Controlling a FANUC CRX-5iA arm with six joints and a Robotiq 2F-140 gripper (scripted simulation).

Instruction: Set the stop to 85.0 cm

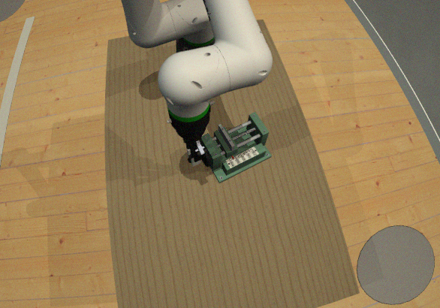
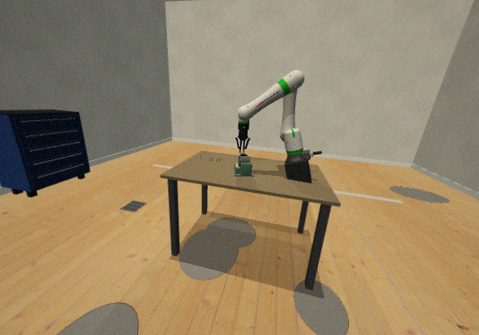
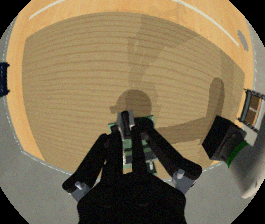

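The stop block lies 100 mm to the left of my hand, 60 mm behind it and 30 mm below it.
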